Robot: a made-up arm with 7 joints. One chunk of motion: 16 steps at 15 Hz.
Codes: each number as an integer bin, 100 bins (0 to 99) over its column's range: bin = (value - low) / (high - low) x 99, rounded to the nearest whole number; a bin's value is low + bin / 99 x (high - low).
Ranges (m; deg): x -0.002..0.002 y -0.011..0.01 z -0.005..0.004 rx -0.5..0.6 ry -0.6..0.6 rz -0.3..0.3
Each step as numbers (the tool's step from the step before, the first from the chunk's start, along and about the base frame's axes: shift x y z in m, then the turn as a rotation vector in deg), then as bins.
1 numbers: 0.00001 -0.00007 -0.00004 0.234 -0.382 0.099
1 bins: 50 52 55 66 18 66
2 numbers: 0.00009 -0.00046 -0.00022 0.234 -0.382 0.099
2 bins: 52 50 53 66 18 66
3 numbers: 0.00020 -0.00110 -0.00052 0.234 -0.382 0.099
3 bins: 54 47 49 66 18 66
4 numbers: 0.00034 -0.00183 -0.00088 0.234 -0.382 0.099
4 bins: 58 43 45 66 18 66
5 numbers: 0.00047 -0.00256 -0.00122 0.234 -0.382 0.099
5 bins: 61 40 42 66 18 66
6 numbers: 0.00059 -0.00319 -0.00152 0.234 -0.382 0.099
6 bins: 64 37 38 66 18 66
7 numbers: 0.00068 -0.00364 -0.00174 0.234 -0.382 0.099
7 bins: 66 35 36 66 18 66
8 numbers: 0.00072 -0.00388 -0.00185 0.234 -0.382 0.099
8 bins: 67 34 35 66 18 66
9 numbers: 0.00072 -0.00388 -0.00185 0.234 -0.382 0.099
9 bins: 67 34 35 66 18 66
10 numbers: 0.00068 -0.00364 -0.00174 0.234 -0.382 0.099
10 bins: 66 35 36 66 18 66
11 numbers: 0.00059 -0.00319 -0.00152 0.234 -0.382 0.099
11 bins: 64 37 38 66 18 66
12 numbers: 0.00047 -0.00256 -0.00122 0.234 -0.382 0.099
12 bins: 61 40 42 66 18 66
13 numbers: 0.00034 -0.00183 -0.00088 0.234 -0.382 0.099
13 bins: 58 43 45 66 18 66
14 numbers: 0.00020 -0.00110 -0.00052 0.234 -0.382 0.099
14 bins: 54 47 49 66 18 66
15 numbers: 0.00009 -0.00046 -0.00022 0.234 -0.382 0.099
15 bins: 52 50 53 66 18 66
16 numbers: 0.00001 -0.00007 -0.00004 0.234 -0.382 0.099
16 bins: 50 52 55 66 18 66
